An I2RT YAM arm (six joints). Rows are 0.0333 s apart.
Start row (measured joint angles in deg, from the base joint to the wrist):
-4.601, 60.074, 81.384, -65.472, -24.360, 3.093
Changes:
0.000, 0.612, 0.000, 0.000, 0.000, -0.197
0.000, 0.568, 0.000, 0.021, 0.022, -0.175
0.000, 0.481, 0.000, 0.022, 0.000, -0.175
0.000, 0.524, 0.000, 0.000, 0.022, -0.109
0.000, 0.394, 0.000, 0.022, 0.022, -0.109
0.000, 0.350, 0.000, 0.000, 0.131, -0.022
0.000, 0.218, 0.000, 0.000, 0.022, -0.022
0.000, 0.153, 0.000, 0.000, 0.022, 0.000
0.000, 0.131, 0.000, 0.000, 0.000, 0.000
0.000, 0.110, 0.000, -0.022, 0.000, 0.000
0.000, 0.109, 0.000, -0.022, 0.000, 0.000
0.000, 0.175, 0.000, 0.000, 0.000, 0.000
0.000, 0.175, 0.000, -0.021, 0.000, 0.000
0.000, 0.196, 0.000, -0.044, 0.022, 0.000
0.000, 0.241, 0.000, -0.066, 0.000, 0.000
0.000, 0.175, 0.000, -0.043, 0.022, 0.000
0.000, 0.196, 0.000, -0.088, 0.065, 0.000
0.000, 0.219, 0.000, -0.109, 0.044, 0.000
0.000, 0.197, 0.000, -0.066, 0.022, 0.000
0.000, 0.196, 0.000, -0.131, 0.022, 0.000
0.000, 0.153, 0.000, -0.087, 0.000, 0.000
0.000, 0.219, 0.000, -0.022, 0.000, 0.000
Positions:
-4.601, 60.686, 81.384, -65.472, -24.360, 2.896
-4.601, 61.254, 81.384, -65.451, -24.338, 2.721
-4.601, 61.735, 81.384, -65.429, -24.338, 2.546
-4.601, 62.259, 81.384, -65.429, -24.316, 2.437
-4.601, 62.653, 81.384, -65.407, -24.294, 2.328
-4.601, 63.003, 81.384, -65.407, -24.163, 2.306
-4.601, 63.221, 81.384, -65.407, -24.141, 2.284
-4.601, 63.374, 81.384, -65.407, -24.119, 2.284
-4.601, 63.505, 81.384, -65.407, -24.119, 2.284
-4.601, 63.615, 81.384, -65.429, -24.119, 2.284
-4.601, 63.724, 81.384, -65.451, -24.119, 2.284
-4.601, 63.899, 81.384, -65.451, -24.119, 2.284
-4.601, 64.074, 81.384, -65.472, -24.119, 2.284
-4.601, 64.270, 81.384, -65.516, -24.097, 2.284
-4.601, 64.511, 81.384, -65.582, -24.097, 2.284
-4.601, 64.686, 81.384, -65.625, -24.075, 2.284
-4.601, 64.882, 81.384, -65.713, -24.010, 2.284
-4.601, 65.101, 81.384, -65.822, -23.966, 2.284
-4.601, 65.298, 81.384, -65.888, -23.944, 2.284
-4.601, 65.494, 81.384, -66.019, -23.922, 2.284
-4.601, 65.647, 81.384, -66.106, -23.922, 2.284
-4.601, 65.866, 81.384, -66.128, -23.922, 2.284

